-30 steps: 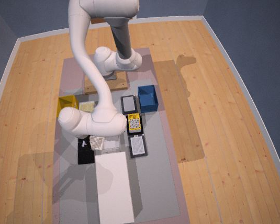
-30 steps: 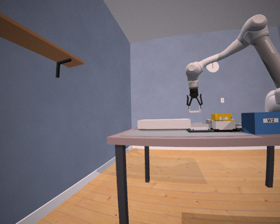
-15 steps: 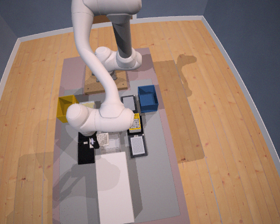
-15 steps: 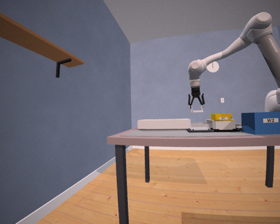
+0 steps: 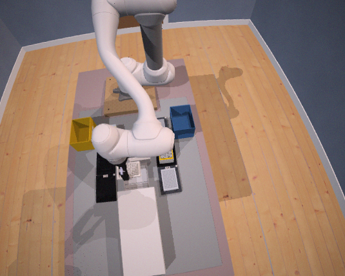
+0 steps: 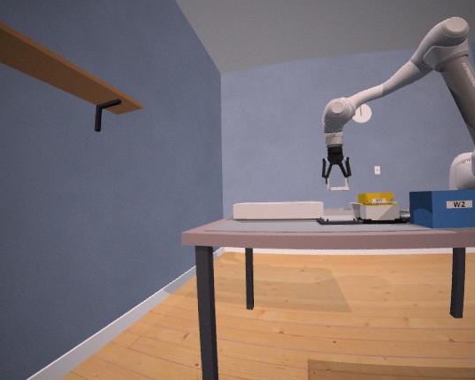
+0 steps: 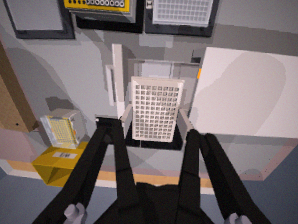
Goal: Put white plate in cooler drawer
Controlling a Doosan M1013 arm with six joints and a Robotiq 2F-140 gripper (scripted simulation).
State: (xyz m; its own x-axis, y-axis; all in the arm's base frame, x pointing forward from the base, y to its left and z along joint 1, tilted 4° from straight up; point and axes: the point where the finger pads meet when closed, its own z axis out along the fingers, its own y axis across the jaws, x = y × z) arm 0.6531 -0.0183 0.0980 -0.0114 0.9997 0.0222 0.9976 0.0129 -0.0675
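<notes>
Now: the drawer 30 mm ahead of my hand, 20 mm to the left of it and 140 mm below it. The rest, counted from my hand: cooler CD (160 mm ahead, 20 mm to the left, 130 mm below); then white plate (20 mm below); then black nest N2 (50 mm ahead, 170 mm to the right, 160 mm below).
</notes>
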